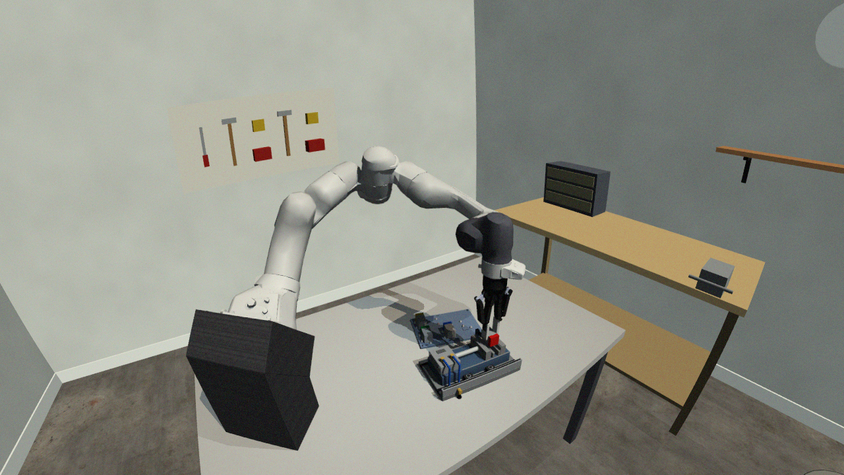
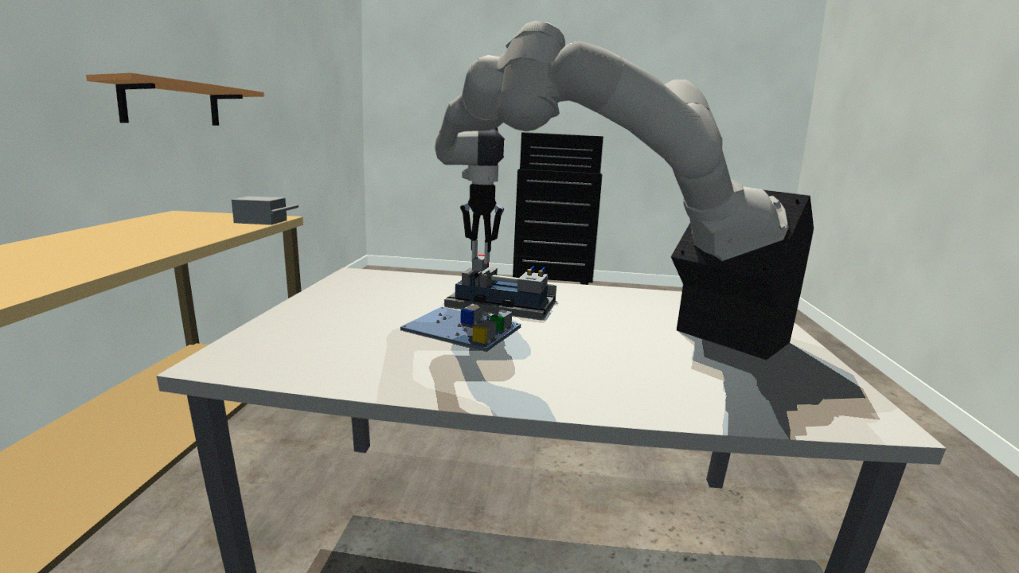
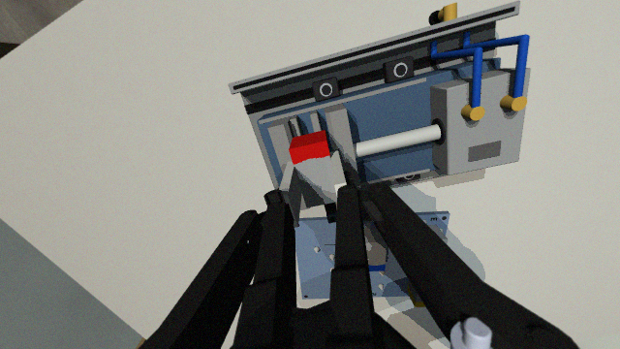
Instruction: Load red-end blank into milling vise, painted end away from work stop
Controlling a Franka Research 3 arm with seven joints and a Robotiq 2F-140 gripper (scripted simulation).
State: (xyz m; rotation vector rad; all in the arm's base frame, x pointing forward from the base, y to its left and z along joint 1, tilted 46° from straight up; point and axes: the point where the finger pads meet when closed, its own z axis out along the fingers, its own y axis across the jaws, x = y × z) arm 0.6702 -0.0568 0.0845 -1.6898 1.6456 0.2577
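Now: the moving jaw 80 mm below my hand and 30 mm behind it. Round my hand: vise (110 mm below, 70 mm behind, 10 mm to the right); then white rod (90 mm behind, 70 mm below, 10 mm to the right); then fixed jaw (80 mm below, 30 mm ahead, 10 mm to the left).
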